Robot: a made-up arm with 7 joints. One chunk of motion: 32 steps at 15 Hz.
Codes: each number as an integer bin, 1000 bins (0 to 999) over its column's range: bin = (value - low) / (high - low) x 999, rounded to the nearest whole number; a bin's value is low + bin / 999 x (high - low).
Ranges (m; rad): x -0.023..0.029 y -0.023..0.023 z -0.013..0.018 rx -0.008..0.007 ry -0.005..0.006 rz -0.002..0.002
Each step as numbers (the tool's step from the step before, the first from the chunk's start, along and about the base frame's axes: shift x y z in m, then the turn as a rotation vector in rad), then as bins.
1 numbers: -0.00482 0.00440 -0.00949 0.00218 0.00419 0.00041
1 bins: 349 595 113 678 835 602
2 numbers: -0.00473 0.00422 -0.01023 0.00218 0.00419 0.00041
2 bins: 351 591 89 678 835 602
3 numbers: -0.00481 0.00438 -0.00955 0.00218 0.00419 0.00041
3 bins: 349 595 111 678 835 602
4 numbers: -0.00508 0.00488 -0.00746 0.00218 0.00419 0.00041
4 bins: 344 605 179 678 835 602
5 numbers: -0.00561 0.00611 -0.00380 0.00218 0.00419 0.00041
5 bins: 334 632 296 678 835 602
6 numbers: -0.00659 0.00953 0.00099 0.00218 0.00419 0.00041
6 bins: 315 706 451 678 835 602
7 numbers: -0.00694 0.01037 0.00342 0.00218 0.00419 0.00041
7 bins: 309 725 529 678 835 602
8 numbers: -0.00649 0.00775 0.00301 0.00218 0.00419 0.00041
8 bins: 317 668 516 678 835 602
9 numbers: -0.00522 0.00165 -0.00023 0.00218 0.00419 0.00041
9 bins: 342 535 412 678 835 602
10 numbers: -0.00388 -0.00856 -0.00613 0.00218 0.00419 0.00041
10 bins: 367 314 221 678 835 602
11 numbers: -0.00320 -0.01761 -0.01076 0.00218 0.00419 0.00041
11 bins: 380 117 72 678 835 602
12 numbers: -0.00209 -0.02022 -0.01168 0.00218 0.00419 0.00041
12 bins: 402 60 43 678 835 602
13 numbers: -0.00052 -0.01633 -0.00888 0.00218 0.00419 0.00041
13 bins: 432 145 133 678 835 602
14 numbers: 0.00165 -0.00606 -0.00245 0.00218 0.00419 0.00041
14 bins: 474 368 340 678 835 602
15 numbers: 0.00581 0.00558 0.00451 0.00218 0.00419 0.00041
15 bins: 553 621 564 678 835 602
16 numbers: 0.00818 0.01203 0.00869 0.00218 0.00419 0.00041
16 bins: 599 761 699 678 835 602
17 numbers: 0.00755 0.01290 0.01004 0.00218 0.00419 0.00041
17 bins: 587 780 742 678 835 602
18 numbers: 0.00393 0.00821 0.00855 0.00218 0.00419 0.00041
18 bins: 517 678 694 678 835 602
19 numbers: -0.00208 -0.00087 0.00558 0.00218 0.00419 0.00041
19 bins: 402 481 599 678 835 602
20 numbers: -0.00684 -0.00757 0.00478 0.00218 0.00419 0.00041
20 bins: 310 335 573 678 835 602
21 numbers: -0.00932 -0.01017 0.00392 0.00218 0.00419 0.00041
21 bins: 263 279 545 678 835 602
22 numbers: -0.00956 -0.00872 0.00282 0.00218 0.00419 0.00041
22 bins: 258 310 510 678 835 602
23 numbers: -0.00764 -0.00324 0.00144 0.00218 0.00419 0.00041
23 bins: 295 429 465 678 835 602
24 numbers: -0.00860 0.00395 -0.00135 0.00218 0.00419 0.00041
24 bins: 277 585 375 678 835 602
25 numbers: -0.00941 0.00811 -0.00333 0.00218 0.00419 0.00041
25 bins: 261 676 312 678 835 602
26 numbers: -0.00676 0.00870 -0.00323 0.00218 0.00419 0.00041
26 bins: 312 688 315 678 835 602
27 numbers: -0.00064 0.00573 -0.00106 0.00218 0.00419 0.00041
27 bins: 430 624 385 678 835 602
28 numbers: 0.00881 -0.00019 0.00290 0.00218 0.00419 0.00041
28 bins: 611 495 512 678 835 602
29 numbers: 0.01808 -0.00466 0.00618 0.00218 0.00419 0.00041
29 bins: 789 398 618 678 835 602
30 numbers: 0.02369 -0.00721 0.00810 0.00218 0.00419 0.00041
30 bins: 897 343 680 678 835 602
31 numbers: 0.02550 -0.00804 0.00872 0.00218 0.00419 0.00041
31 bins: 932 325 700 678 835 602
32 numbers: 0.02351 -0.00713 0.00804 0.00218 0.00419 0.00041
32 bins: 894 345 678 678 835 602
